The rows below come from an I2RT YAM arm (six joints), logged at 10 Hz.
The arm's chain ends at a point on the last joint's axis. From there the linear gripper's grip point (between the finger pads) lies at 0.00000 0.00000 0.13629 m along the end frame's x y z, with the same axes.
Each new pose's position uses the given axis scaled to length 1; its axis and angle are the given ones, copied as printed.
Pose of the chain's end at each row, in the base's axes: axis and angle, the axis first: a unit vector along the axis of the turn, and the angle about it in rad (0 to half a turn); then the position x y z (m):
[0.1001 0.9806 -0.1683 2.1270 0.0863 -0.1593 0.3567]
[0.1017 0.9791 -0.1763 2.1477 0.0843 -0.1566 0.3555]
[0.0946 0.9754 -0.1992 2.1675 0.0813 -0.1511 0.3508]
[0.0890 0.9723 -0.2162 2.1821 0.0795 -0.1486 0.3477]
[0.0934 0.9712 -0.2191 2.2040 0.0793 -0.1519 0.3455]
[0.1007 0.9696 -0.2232 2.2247 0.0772 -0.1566 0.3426]
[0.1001 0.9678 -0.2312 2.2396 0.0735 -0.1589 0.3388]
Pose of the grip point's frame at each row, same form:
[0.1001 0.9806 -0.1683 2.1270 0.1963 -0.2053 0.2906]
[0.1017 0.9791 -0.1763 2.1477 0.1924 -0.2046 0.2877]
[0.0946 0.9754 -0.1992 2.1675 0.1873 -0.2031 0.2827]
[0.0890 0.9723 -0.2162 2.1821 0.1839 -0.2036 0.2795]
[0.0934 0.9712 -0.2191 2.2040 0.1816 -0.2083 0.2753]
[0.1007 0.9696 -0.2232 2.2247 0.1772 -0.2149 0.2706]
[0.1001 0.9678 -0.2312 2.2396 0.1719 -0.2190 0.2661]

